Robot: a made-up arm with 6 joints.
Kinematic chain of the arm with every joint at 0, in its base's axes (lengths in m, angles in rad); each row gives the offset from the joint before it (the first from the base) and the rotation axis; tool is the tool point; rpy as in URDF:
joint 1: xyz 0 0 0.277 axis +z
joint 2: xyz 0 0 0 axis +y
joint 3: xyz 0.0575 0 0.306 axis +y
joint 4: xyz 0.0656 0 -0.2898 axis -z
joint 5: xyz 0 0 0 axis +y
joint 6: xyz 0.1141 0 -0.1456 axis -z
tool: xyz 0 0 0 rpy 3.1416 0 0
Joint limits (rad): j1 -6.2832..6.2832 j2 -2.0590..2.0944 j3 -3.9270..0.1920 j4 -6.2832..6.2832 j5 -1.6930..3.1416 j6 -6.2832..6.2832
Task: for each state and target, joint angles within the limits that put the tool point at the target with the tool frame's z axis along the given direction. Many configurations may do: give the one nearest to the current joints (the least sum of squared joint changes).
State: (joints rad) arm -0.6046 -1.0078 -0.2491 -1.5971 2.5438 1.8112
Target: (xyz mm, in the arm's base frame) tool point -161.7 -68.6 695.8 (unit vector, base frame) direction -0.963 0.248 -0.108
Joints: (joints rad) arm -0.8346 -1.0195 -0.9352 -1.9388 2.5153 1.8112
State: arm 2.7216 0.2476 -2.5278 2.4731 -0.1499 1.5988
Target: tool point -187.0 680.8 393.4 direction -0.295 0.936 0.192
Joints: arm 1.8445 0.7149 -2.0855 3.0608 0.3946 1.5988
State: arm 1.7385 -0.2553 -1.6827 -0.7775 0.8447 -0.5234
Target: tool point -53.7 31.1 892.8 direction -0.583 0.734 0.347
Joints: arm 2.3561 -0.9595 -1.3213 -0.3007 0.3686 -0.5234
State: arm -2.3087 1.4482 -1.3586 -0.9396 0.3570 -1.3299
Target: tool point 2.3 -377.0 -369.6 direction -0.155 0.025 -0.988
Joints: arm -1.7820 2.0927 -2.1657 -1.1831 0.1701 -1.3299
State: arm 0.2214 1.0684 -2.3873 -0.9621 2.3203 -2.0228
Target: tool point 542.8 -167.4 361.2 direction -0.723 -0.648 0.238
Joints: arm 0.0235 0.9829 -2.1908 -1.5082 2.4571 -2.0228
